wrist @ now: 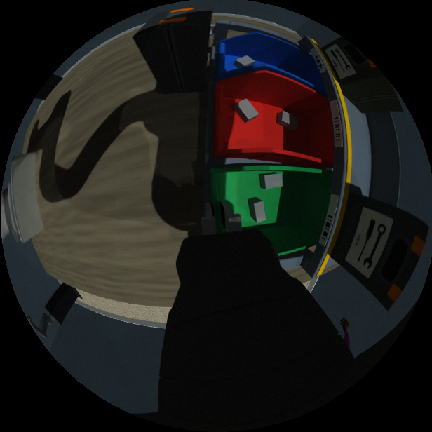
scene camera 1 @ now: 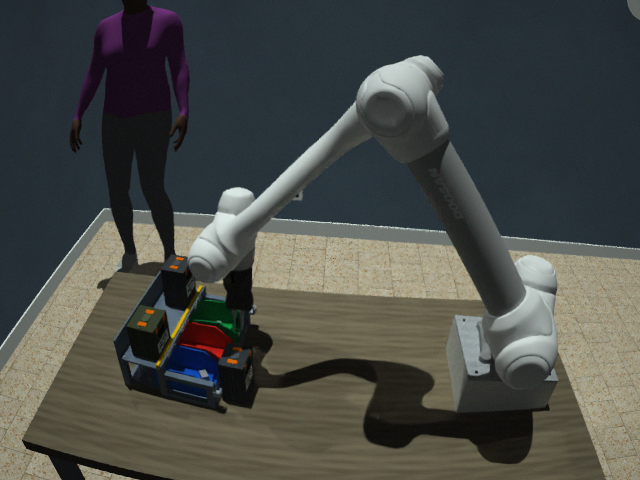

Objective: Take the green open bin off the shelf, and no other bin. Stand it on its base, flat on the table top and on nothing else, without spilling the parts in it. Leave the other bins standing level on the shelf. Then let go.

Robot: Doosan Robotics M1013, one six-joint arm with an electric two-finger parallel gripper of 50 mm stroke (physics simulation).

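Frame: origin at the arm's base, x ahead, y left, z up, level; centimetres.
Where they show: gripper, fingertip midpoint: [scene camera 1: 239,328].
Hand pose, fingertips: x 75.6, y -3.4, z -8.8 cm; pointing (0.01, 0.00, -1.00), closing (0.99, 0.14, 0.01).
Note:
Things, the pixels of their top centre, and the offset from my fingertips. Level surfaces: height alone.
- green open bin at its top centre: [scene camera 1: 210,310] dx +8.0, dy +1.2, dz +5.6 cm
- red bin at its top centre: [scene camera 1: 198,335] dx +7.6, dy +12.6, dz +5.2 cm
- blue bin at its top centre: [scene camera 1: 186,360] dx +7.3, dy +23.6, dz +5.2 cm
- table at its surface level: dz -2.9 cm
- olive box at its top centre: [scene camera 1: 146,317] dx +17.3, dy +23.9, dz +17.0 cm
The green open bin [scene camera 1: 211,311] [wrist: 305,205] is upright in the end bay of the shelf [scene camera 1: 188,391], at the far end in the scene view. Two light grey parts show inside it in the wrist view. My gripper [scene camera 1: 243,318] [wrist: 215,209] points down and is shut on the bin's front wall, one finger inside and one outside. Whether the bin's base touches the shelf is hidden. The red bin [scene camera 1: 204,335] [wrist: 250,137] stands beside it with two parts, and the blue bin [scene camera 1: 188,359] [wrist: 280,57] stands beyond the red one with a part. Both look level.
A dark box [scene camera 1: 235,374] [wrist: 180,55] stands on the table [scene camera 1: 330,423] [wrist: 105,240] at the shelf's front by the blue bin. Another dark box [scene camera 1: 175,284] [wrist: 385,245] and an olive box [scene camera 1: 147,335] [wrist: 372,92] stand on the upper level behind the yellow edge. A person [scene camera 1: 139,77] stands beyond the table.

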